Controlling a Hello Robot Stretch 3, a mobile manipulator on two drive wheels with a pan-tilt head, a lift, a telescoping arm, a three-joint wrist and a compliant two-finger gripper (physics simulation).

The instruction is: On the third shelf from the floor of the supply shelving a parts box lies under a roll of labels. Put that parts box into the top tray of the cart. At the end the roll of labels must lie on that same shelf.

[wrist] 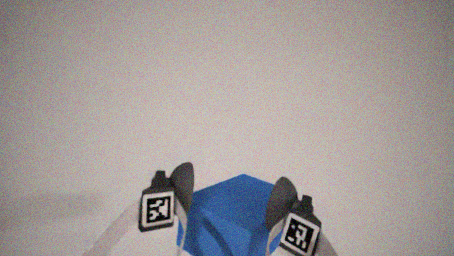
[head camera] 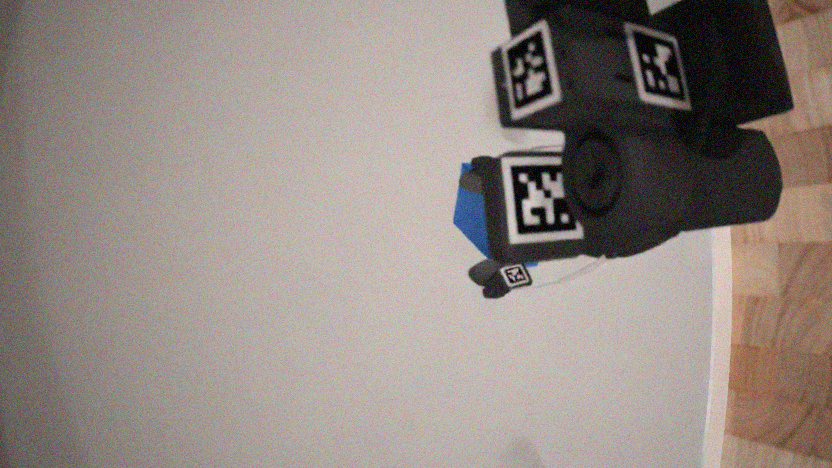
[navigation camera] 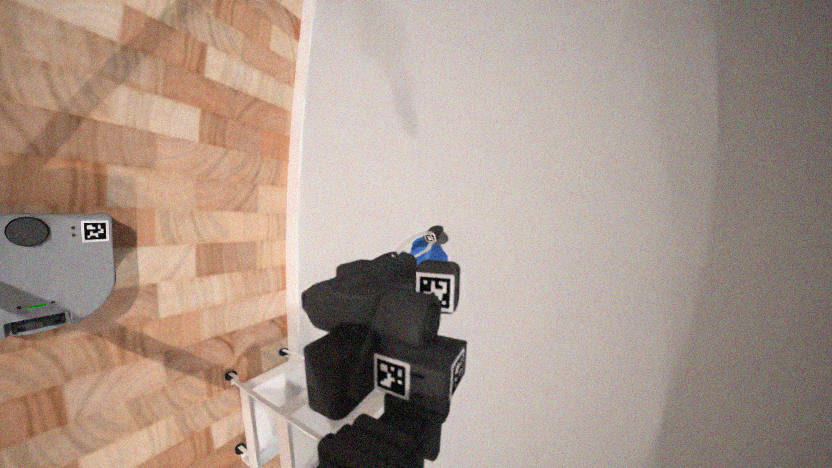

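Pixels of known places: gripper, fingertip midpoint: [head camera: 477, 227] [navigation camera: 440, 256]; robot's base at its link origin: [navigation camera: 29, 230].
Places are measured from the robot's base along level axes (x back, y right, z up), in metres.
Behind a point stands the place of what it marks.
The blue parts box [head camera: 470, 218] {x 0.027, y 0.491, z 1.069 m} [navigation camera: 428, 249] [wrist: 230, 230] is between the two dark fingertips of my gripper [head camera: 478, 228] {x 0.018, y 0.468, z 1.075 m} [navigation camera: 441, 251] {x 0.018, y 0.468, z 1.075 m} [wrist: 233, 187] {x 0.018, y 0.468, z 1.075 m}, which is shut on it. A corner of the box points forward in the wrist view. The gripper and box are in front of the pale wall. The white cart [navigation camera: 283, 445] {x 0.864, y 0.525, z 0.428 m} shows in part at the bottom of the navigation view, on the wall side of the floor. My wrist and arm cover its upper part, so its top tray is hidden. The roll of labels and the supply shelving do not show.
A pale wall [head camera: 261, 232] {x 0.051, y 0.926, z 1.207 m} [navigation camera: 552, 174] {x -0.204, y 0.934, z 1.279 m} [wrist: 225, 100] spans the views, with a white baseboard [head camera: 718, 349] {x -0.334, y 0.925, z 0.069 m} [navigation camera: 295, 174] {x -0.259, y 0.922, z 0.067 m} along the wooden floor [head camera: 779, 325] {x -0.272, y 0.748, z 0.000 m} [navigation camera: 192, 232] {x 0.031, y 0.448, z 0.000 m}. My grey base [navigation camera: 58, 267] {x 0.095, y 0.049, z 0.160 m} is at the left of the navigation view, apart from the cart.
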